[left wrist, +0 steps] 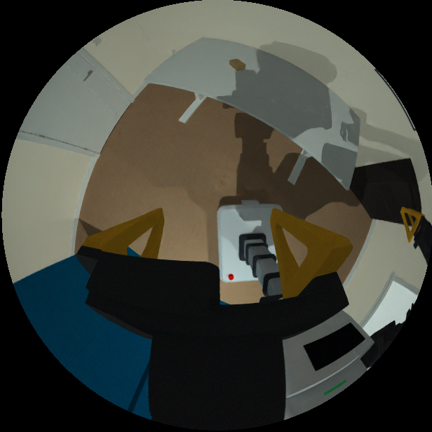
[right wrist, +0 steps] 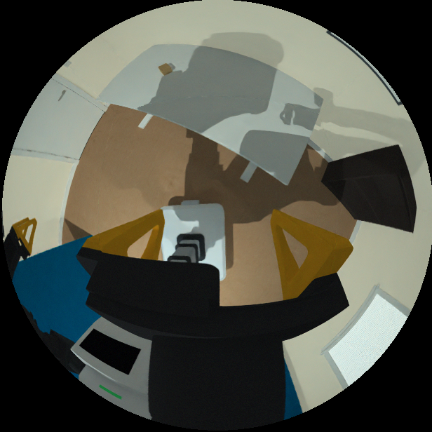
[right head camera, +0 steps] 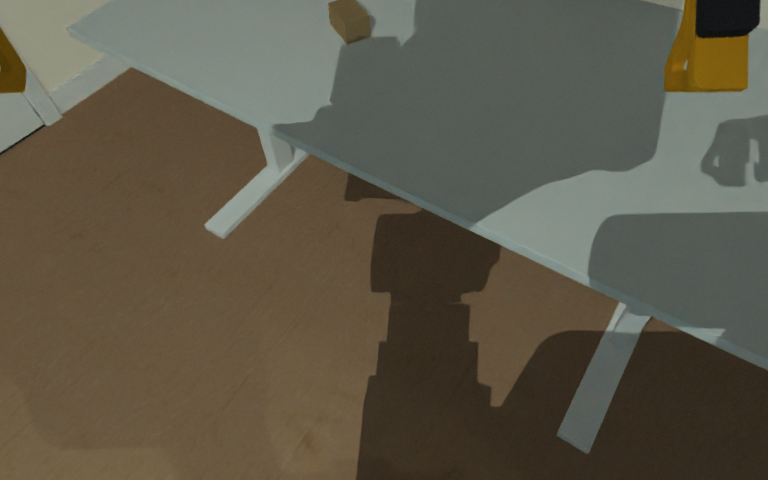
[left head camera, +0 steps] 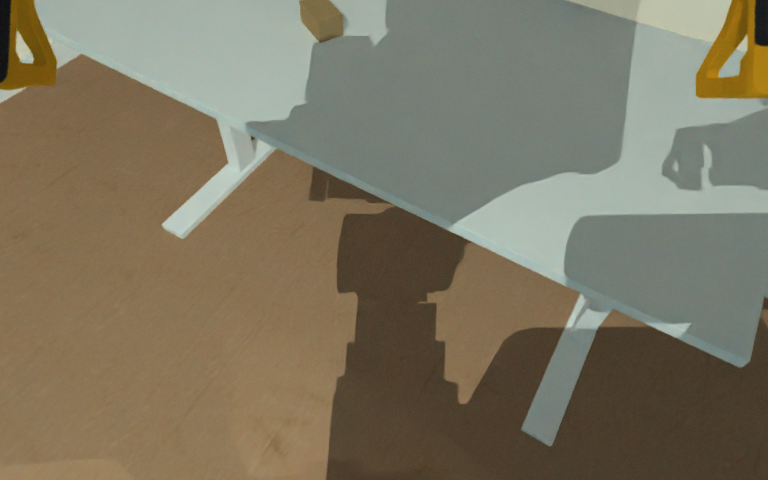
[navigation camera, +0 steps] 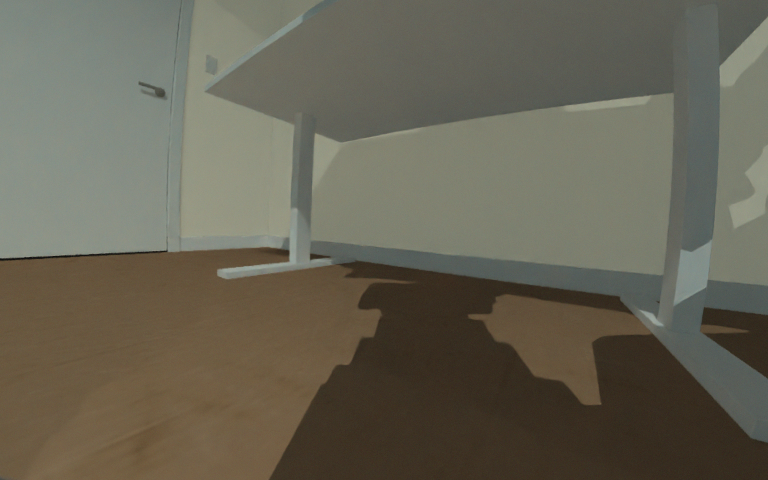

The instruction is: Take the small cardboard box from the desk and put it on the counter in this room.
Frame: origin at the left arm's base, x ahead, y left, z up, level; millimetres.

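Seen in the pictures: right gripper, between the fingertips: [right head camera: 766, 76].
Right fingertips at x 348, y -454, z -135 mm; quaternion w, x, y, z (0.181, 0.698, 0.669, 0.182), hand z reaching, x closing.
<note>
A point is followed by its place in that frame.
The small cardboard box [left head camera: 321, 21] {x 1194, y -148, z -641 mm} [right head camera: 349, 22] {x 1195, y -150, z -640 mm} [left wrist: 237, 64] [right wrist: 165, 69] rests on the white desk [left head camera: 169, 56] {x 1129, y 170, z -690 mm} [right head camera: 198, 67] {x 1114, y 178, z -690 mm} [left wrist: 200, 65] [right wrist: 130, 80], at the top of both head views. My left gripper [left wrist: 216, 213] is open, with nothing between its fingers; part of it shows at the left edge of both head views. My right gripper [right wrist: 217, 215] [right head camera: 707, 76] is open and empty, at the upper right of the head views. Both grippers are well apart from the box. I cannot identify the counter in these views.
The desk's white legs [navigation camera: 301, 186] {x 1462, y 163, z -1042 mm} [navigation camera: 688, 186] {x 793, y -831, z -1087 mm} stand on the brown floor. A door [navigation camera: 84, 141] {x 1405, y 1280, z -841 mm} is at the left. A black piece of furniture [left wrist: 390, 192] [right wrist: 375, 187] stands beyond the desk's right end. A large blue surface [left wrist: 75, 340] [right wrist: 55, 285] lies low in the wrist views.
</note>
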